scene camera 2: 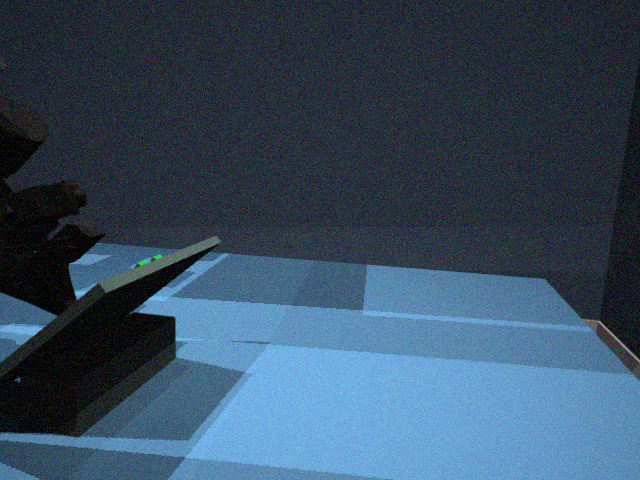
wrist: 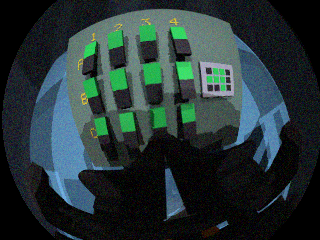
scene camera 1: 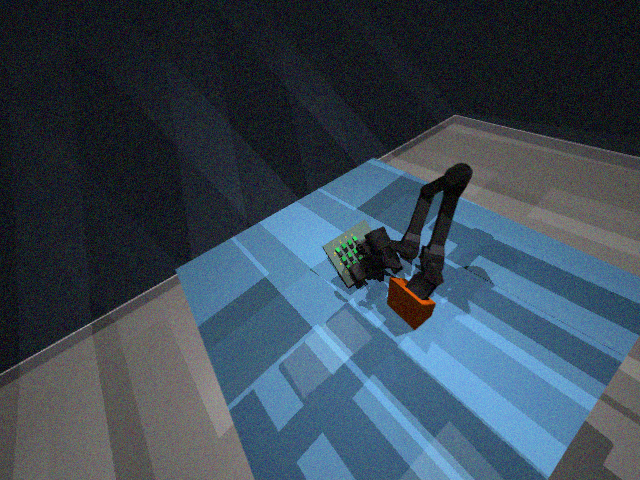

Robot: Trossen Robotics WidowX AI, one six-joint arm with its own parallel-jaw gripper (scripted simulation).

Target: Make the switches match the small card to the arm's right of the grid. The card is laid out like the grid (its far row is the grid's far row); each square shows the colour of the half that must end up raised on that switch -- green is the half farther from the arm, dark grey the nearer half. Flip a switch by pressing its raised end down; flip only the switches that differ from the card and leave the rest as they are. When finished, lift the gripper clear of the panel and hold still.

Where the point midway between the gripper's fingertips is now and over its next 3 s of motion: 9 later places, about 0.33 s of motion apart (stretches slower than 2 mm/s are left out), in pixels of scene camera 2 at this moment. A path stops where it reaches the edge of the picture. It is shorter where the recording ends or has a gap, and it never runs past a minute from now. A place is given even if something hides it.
My gripper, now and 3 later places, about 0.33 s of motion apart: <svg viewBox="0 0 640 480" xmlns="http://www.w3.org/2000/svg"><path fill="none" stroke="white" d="M75 318L75 315L66 300L45 278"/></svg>
